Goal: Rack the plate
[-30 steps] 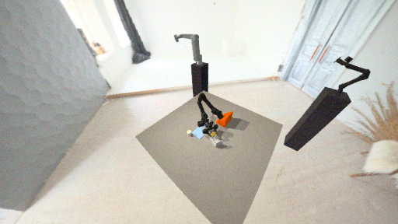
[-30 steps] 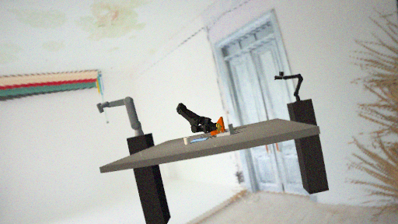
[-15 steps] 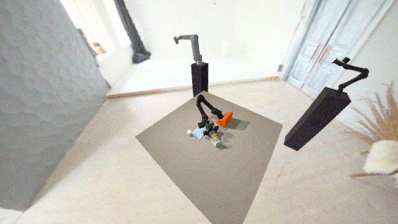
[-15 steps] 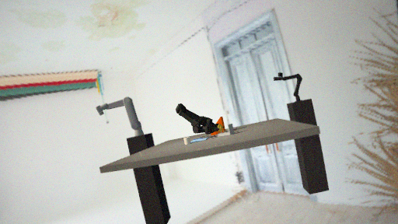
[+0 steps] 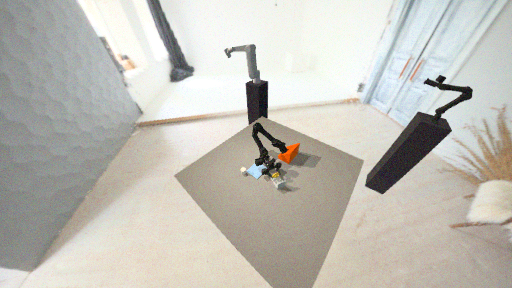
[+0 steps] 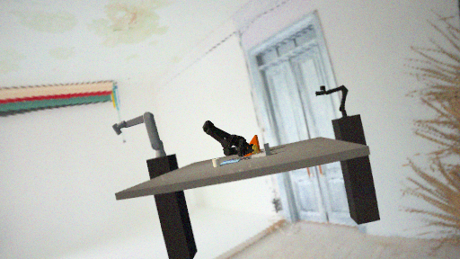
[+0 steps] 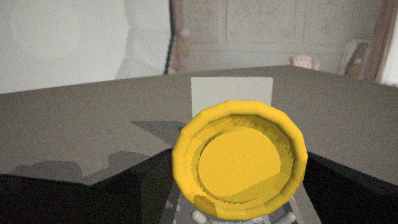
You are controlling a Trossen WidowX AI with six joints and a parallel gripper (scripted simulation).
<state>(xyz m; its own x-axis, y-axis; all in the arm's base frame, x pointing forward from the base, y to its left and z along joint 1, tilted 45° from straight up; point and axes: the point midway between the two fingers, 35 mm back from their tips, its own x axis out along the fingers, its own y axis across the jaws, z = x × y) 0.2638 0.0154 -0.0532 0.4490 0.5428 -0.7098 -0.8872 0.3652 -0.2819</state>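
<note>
Now: the yellow plate 1 cm to the right of my gripper tip. From my gripper tip the other things lie so: dish rack 1 cm ahead, 2 cm to the left, 3 cm below; light-blue mat 1 cm ahead, 20 cm to the right, 5 cm below; cream round object 11 cm ahead, 27 cm to the right, 3 cm below.
</note>
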